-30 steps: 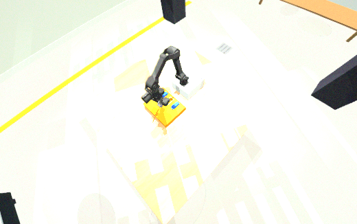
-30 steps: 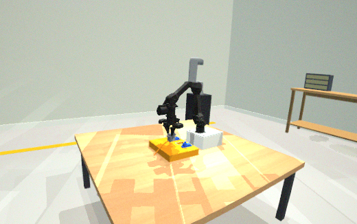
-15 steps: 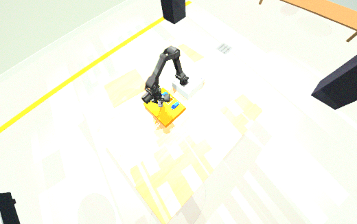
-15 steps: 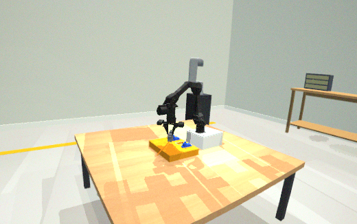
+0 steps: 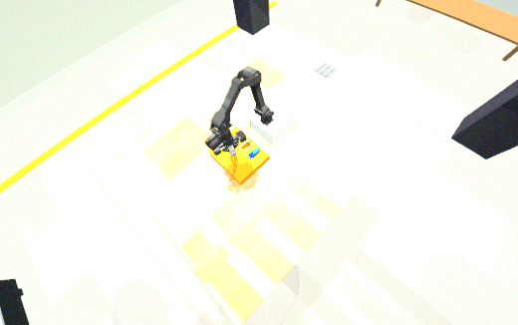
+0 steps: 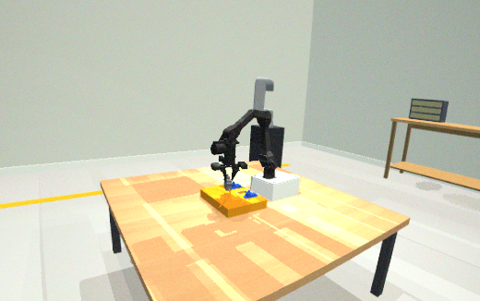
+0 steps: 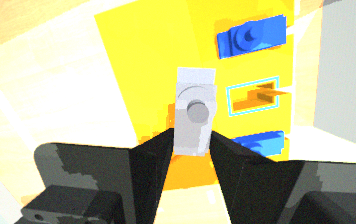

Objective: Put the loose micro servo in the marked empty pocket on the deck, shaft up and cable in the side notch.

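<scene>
Now: the deck 10 cm below my gripper tip and 1 cm ahead of it.
</scene>
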